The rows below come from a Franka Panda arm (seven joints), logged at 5 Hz.
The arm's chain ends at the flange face. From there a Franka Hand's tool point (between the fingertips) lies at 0.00 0.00 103.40 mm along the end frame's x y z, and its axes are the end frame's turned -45 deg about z.
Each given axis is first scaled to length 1.
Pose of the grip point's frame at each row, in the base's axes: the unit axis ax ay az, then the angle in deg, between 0 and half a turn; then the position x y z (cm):
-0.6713, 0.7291, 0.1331, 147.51, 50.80, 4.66, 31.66
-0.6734, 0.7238, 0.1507, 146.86, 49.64, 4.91, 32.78
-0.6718, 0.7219, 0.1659, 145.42, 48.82, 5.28, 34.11
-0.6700, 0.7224, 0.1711, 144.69, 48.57, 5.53, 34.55
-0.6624, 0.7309, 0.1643, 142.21, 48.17, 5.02, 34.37
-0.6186, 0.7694, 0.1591, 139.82, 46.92, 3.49, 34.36
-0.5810, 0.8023, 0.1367, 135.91, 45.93, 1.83, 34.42
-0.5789, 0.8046, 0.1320, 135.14, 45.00, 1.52, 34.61
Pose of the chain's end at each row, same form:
-0.3350, 0.9137, 0.2302, 155.81, 48.45, -0.92, 40.04
-0.3382, 0.9078, 0.2480, 155.97, 47.48, -0.97, 41.01
-0.3366, 0.9032, 0.2663, 155.29, 46.68, -0.92, 42.10
-0.3344, 0.9019, 0.2732, 154.84, 46.41, -0.80, 42.44
-0.3238, 0.9051, 0.2756, 152.26, 45.55, -1.40, 42.04
-0.2695, 0.9217, 0.2791, 149.84, 43.58, -2.87, 41.80
-0.2231, 0.9357, 0.2731, 145.29, 41.57, -4.30, 41.51
-0.2203, 0.9368, 0.2718, 144.39, 40.48, -4.58, 41.63

